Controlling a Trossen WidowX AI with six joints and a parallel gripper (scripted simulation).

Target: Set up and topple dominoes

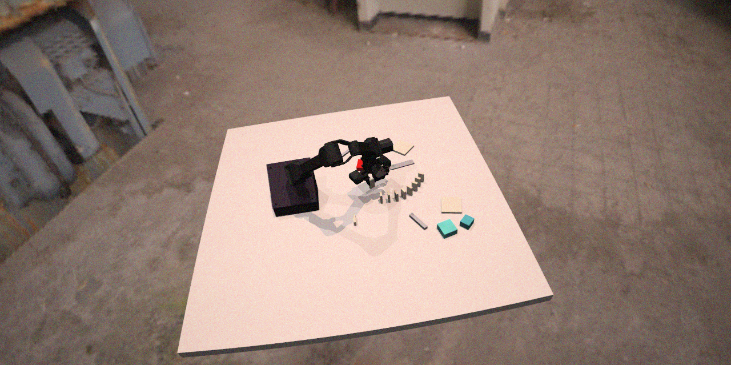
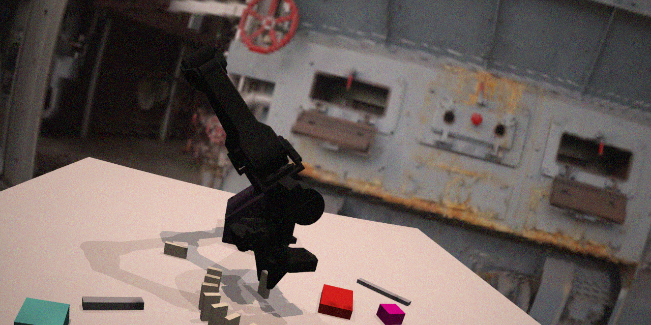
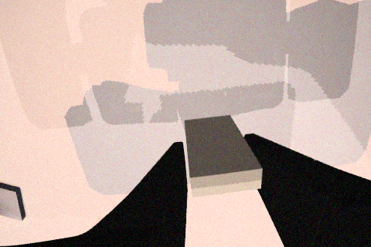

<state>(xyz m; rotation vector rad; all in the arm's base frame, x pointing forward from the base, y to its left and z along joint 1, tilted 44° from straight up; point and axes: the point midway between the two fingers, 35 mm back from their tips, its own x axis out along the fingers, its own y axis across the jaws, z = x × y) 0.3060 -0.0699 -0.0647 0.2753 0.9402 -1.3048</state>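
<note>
The red block is 14 cm to the left of my gripper tip and 1 cm below it. From my gripper tip the other things lie so: grey bar 16 cm ahead, 11 cm to the left, 2 cm below; magenta cube 5 cm ahead, 24 cm to the left, 1 cm below.
</note>
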